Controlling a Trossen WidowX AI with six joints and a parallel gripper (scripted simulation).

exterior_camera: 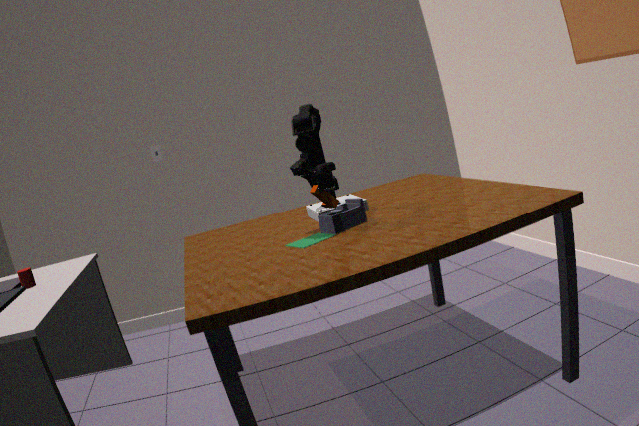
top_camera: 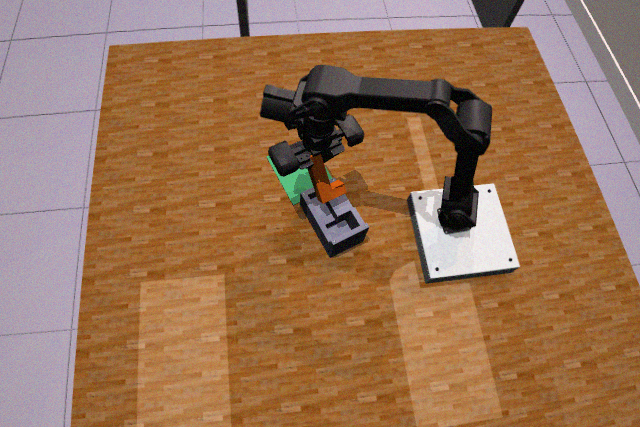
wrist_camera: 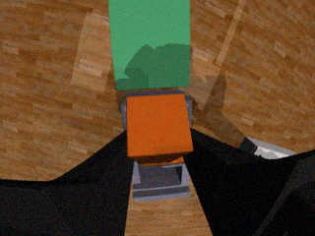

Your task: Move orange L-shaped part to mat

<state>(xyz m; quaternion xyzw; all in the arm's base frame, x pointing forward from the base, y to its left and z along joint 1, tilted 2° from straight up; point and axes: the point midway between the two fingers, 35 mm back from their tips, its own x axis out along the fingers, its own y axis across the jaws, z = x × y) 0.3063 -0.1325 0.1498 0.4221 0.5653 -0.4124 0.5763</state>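
Now: the green mat 170 mm below my gripper tip, 70 mm to the right of it and 10 mm ahead of it. From my gripper tip the other things lie so: orange L-shaped part 30 mm to the left, 30 mm below, 20 mm behind.
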